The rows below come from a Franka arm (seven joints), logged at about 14 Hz.
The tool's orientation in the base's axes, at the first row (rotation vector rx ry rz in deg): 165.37 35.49 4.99
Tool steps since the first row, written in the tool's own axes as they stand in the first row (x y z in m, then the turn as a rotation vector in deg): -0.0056 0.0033 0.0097 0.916 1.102 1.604; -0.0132 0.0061 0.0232 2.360 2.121 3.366; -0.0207 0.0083 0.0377 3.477 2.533 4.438; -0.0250 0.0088 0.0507 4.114 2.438 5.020; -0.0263 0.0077 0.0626 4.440 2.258 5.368; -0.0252 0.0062 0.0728 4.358 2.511 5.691; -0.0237 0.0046 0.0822 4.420 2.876 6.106; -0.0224 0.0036 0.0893 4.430 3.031 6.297; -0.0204 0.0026 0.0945 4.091 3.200 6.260; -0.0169 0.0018 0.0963 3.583 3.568 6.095
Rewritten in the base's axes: -0.0028 -0.0069 -0.0090 1.431 -0.883 -1.341; -0.0073 -0.0149 -0.0218 3.325 -1.501 -2.844; -0.0119 -0.0224 -0.0357 4.611 -1.593 -3.795; -0.0144 -0.0268 -0.0484 5.209 -1.345 -4.373; -0.0148 -0.0284 -0.0604 5.468 -1.109 -4.744; -0.0135 -0.0284 -0.0706 5.526 -1.424 -5.012; -0.0118 -0.0279 -0.0801 5.768 -1.796 -5.347; -0.0104 -0.0277 -0.0873 5.858 -1.964 -5.504; -0.0084 -0.0269 -0.0925 5.613 -2.248 -5.441; -0.0054 -0.0250 -0.0944 5.282 -2.759 -5.216
